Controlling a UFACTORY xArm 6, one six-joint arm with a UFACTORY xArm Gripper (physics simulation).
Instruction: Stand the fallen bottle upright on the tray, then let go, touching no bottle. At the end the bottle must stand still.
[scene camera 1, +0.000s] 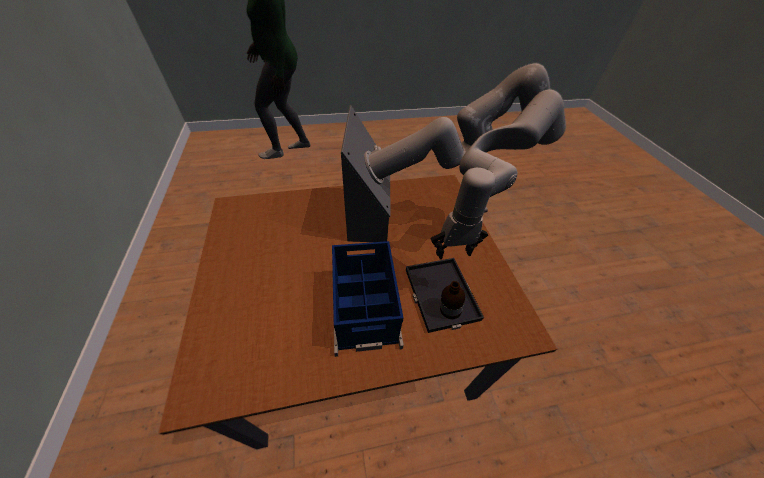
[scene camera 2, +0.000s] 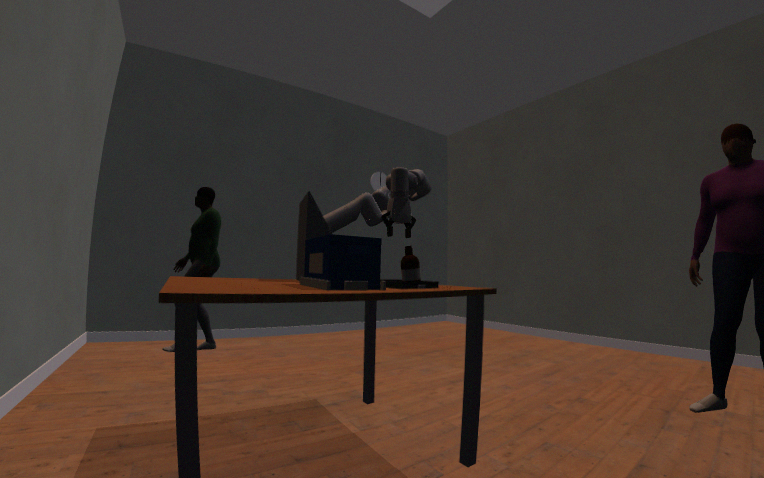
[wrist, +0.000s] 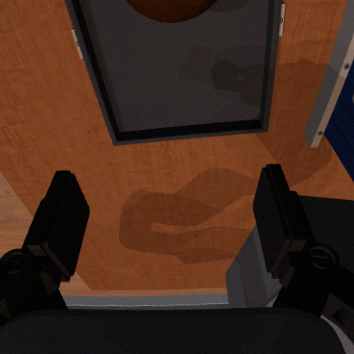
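Pixels of known places: gripper, fingertip midpoint: (scene camera 1: 453, 254) (scene camera 2: 399, 237) (wrist: 168, 187); arm's base, link origin: (scene camera 1: 373, 168) (scene camera 2: 321, 227).
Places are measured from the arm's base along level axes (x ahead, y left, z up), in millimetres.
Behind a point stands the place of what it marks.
Observation:
A brown bottle (scene camera 1: 452, 300) {x 485, y 191, z -148 mm} (scene camera 2: 410, 264) {x 491, y 187, z -174 mm} with a pale label stands upright on the dark tray (scene camera 1: 419, 307) {x 443, y 112, z -255 mm} (wrist: 191, 139) {x 272, y 187, z -238 mm}, toward the tray's front right in the scene camera 1 view. In the wrist view, part of the bottle (wrist: 172, 9) {x 436, y 205, z -141 mm} shows at the top edge. My gripper (scene camera 1: 455, 254) {x 377, y 207, z -59 mm} (scene camera 2: 399, 233) {x 377, y 207, z -59 mm} (wrist: 168, 187) {x 377, y 207, z -59 mm} is wide open and empty. It hangs above and behind the bottle, apart from it, near the tray's back edge. The bottle's base is partly hard to make out in the dark.
A blue crate (scene camera 1: 367, 320) {x 549, y -76, z -89 mm} (scene camera 2: 343, 262) {x 552, y -116, z -176 mm} with compartments stands left of the tray on the wooden table (scene camera 1: 253, 315) {x 405, y -436, z -265 mm} (scene camera 2: 225, 287) {x 486, y -467, z -264 mm}. The arm's grey mount (scene camera 1: 365, 208) {x 128, y -40, z -79 mm} rises behind the crate. A person in green (scene camera 1: 273, 50) (scene camera 2: 205, 236) and a person in purple (scene camera 2: 738, 208) stand on the floor away from the table.

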